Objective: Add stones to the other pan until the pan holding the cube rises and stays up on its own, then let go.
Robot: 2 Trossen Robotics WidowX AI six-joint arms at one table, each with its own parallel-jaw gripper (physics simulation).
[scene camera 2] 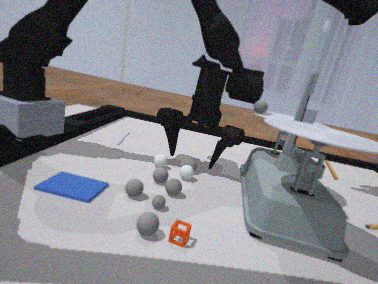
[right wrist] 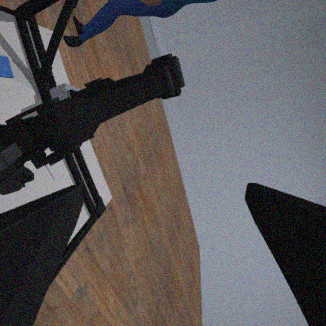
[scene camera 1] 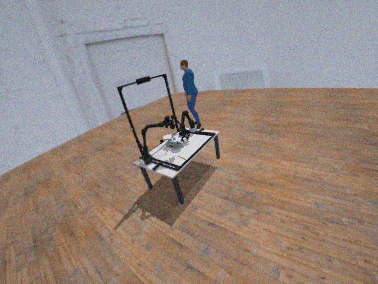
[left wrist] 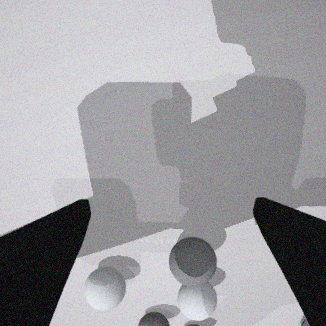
My right gripper [right wrist: 165,192] is open, holding nothing. The table carries a blue flat pad [scene camera 2: 64,184]. Further things: my left gripper [scene camera 2: 190,162] and a grey balance scale [scene camera 2: 283,199].
My left gripper also shows in the left wrist view [left wrist: 173,206]. The right wrist view misses the grey balance scale: it is out of frame. The left wrist view misses the blue flat pad: it is out of frame.
